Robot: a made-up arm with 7 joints.
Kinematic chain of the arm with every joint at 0, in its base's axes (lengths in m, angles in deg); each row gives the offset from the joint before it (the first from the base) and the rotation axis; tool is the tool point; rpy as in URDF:
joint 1: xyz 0 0 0.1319 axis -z
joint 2: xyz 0 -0.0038 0.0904 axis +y
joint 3: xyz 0 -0.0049 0.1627 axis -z
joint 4: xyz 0 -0.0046 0.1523 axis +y
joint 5: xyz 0 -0.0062 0.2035 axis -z
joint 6: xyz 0 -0.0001 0.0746 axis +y
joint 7: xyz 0 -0.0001 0.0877 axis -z
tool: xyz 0 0 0 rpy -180 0 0
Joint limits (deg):
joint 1: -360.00..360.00
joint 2: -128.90..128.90
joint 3: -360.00..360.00
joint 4: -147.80..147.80
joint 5: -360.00..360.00
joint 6: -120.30..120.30
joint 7: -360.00..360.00
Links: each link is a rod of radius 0.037 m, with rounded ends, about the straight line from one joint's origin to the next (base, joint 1, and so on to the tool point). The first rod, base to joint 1, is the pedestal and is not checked.
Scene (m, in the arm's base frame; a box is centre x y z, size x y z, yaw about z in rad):
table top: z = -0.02
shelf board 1: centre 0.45 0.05 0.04 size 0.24 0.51 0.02 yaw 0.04
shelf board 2: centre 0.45 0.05 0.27 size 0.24 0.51 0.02 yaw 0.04
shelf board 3: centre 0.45 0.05 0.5 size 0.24 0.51 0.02 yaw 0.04
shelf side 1: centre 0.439 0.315 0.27 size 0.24 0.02 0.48 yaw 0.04
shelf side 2: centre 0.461 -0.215 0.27 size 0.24 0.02 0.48 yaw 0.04
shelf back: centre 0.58 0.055 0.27 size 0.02 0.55 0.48 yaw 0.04
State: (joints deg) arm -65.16 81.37 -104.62 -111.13 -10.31 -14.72 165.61
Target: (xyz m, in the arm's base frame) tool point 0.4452 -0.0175 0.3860
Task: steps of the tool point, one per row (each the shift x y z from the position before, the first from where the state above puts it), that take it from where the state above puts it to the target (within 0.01 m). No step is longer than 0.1 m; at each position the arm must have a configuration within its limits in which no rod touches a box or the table.
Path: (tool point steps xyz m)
1: -0.0665 -0.0009 -0.0012
2: -0.0699 -0.0046 0.0012
3: 0.0135 -0.0146 0.0462
4: 0.0030 -0.0129 0.0489
5: -0.0076 -0.0099 0.0495
6: -0.0180 -0.0063 0.0477
7: -0.0276 -0.0021 0.0437
8: 0.0889 -0.0023 0.0105
9: 0.0855 0.0017 -0.0046
10: 0.0749 0.0106 -0.0059

